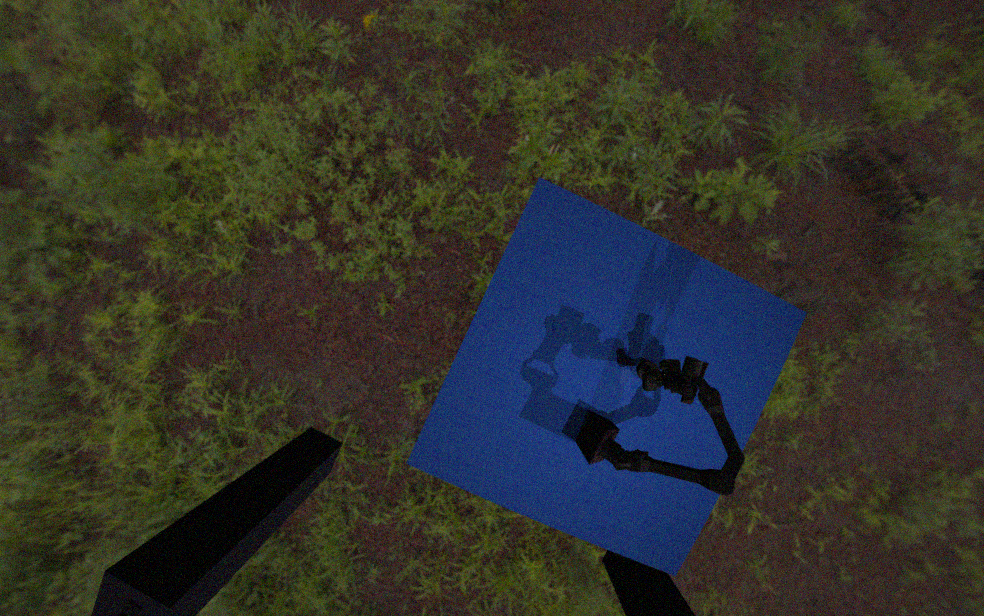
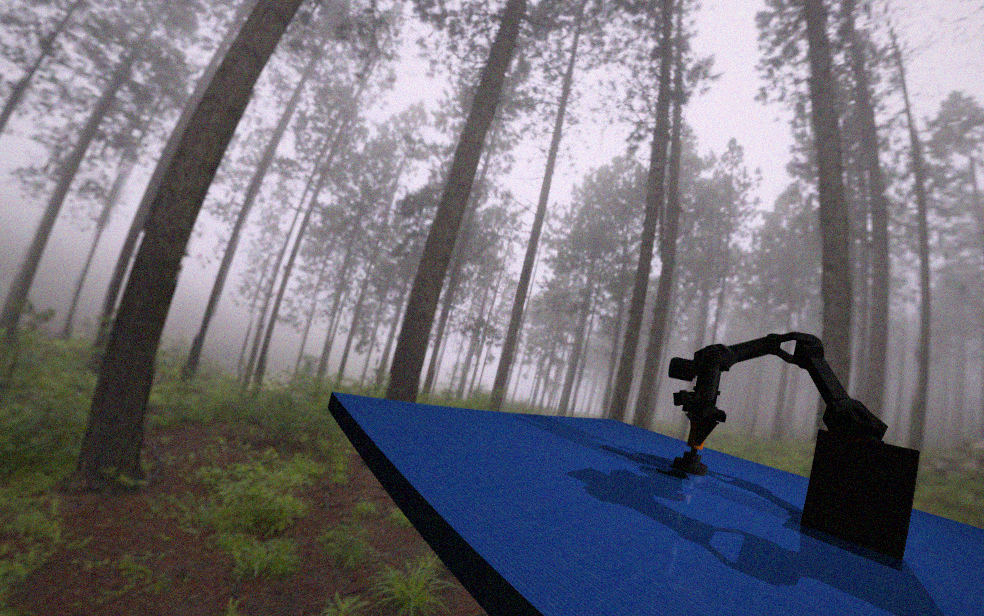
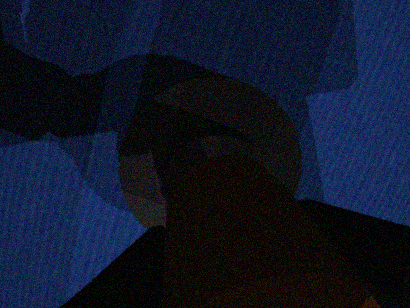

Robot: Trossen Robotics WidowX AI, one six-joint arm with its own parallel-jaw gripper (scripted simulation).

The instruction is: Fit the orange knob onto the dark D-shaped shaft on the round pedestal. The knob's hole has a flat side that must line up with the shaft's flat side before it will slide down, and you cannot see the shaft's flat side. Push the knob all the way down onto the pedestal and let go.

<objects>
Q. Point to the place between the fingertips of my gripper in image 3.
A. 232, 227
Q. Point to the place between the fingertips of my gripper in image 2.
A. At 695, 443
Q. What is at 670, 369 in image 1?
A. My gripper.
</objects>
